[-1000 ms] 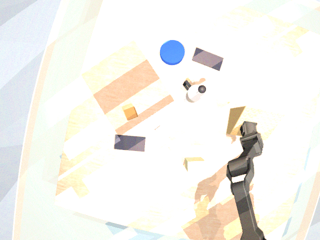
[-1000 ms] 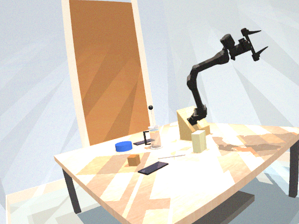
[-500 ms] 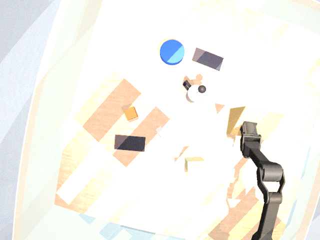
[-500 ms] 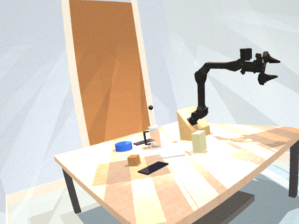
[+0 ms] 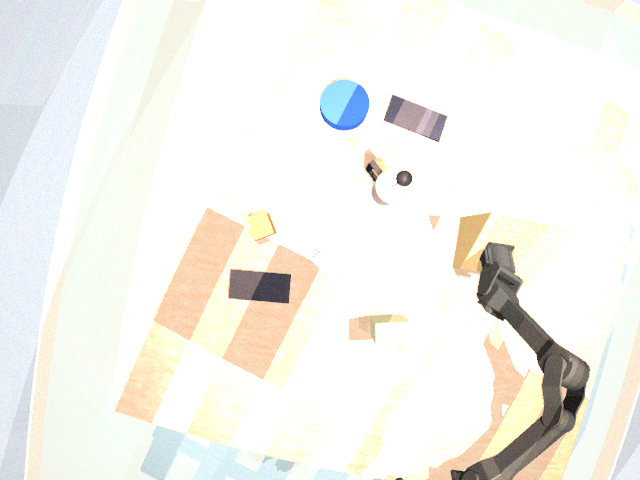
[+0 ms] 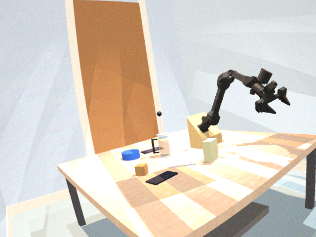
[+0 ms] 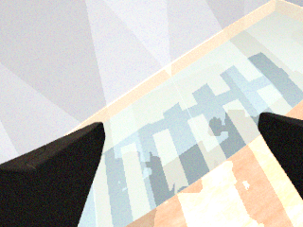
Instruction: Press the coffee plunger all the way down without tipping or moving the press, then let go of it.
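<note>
The coffee press lies 130 mm ahead of my gripper tip, 740 mm to the right of it and 120 mm below it. The rest, counted from my gripper tip: pale block 70 mm ahead, 400 mm to the right, 200 mm below; then orange cube 400 mm ahead, 600 mm to the right, 230 mm below.
</note>
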